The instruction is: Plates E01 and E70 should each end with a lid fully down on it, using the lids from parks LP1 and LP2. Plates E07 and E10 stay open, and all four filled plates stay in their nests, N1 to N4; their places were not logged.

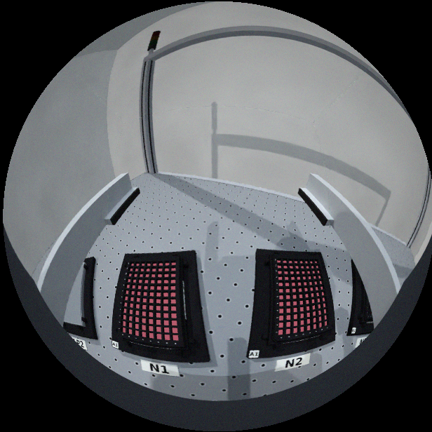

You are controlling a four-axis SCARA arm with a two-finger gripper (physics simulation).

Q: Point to a black nest N1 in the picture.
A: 198, 352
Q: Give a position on a black nest N3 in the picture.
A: At 356, 283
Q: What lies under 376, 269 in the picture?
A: My gripper.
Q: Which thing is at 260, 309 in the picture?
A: A black nest N2.
